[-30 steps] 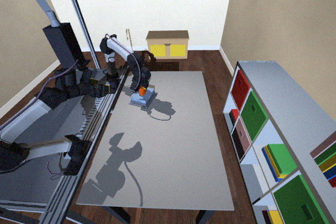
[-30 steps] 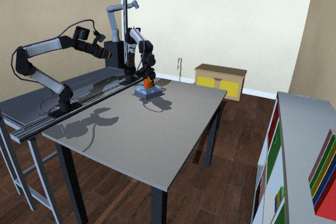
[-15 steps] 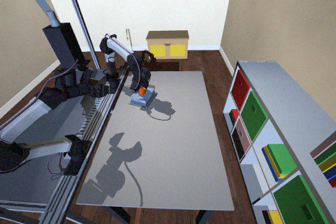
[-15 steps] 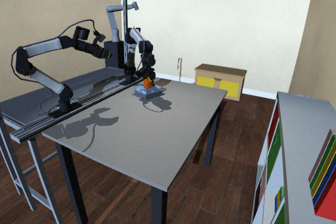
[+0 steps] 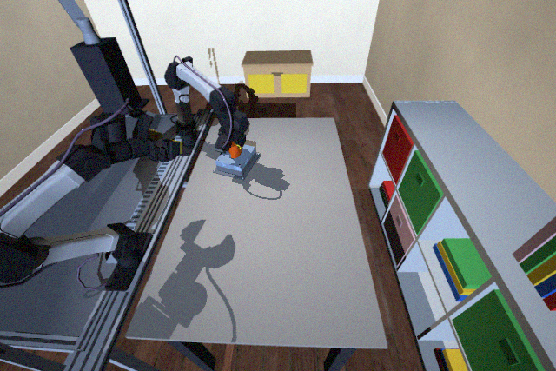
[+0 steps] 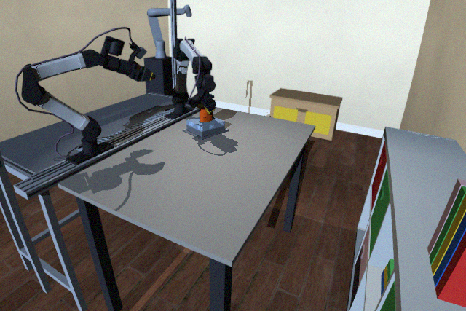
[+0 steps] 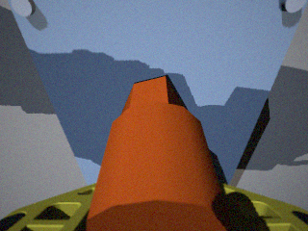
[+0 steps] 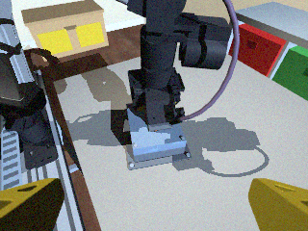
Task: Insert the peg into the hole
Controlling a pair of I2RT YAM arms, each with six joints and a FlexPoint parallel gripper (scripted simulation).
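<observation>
My left hand is 2 cm above the orange peg. The rest, counted from my left hand: blue plate 7 cm below.
</observation>
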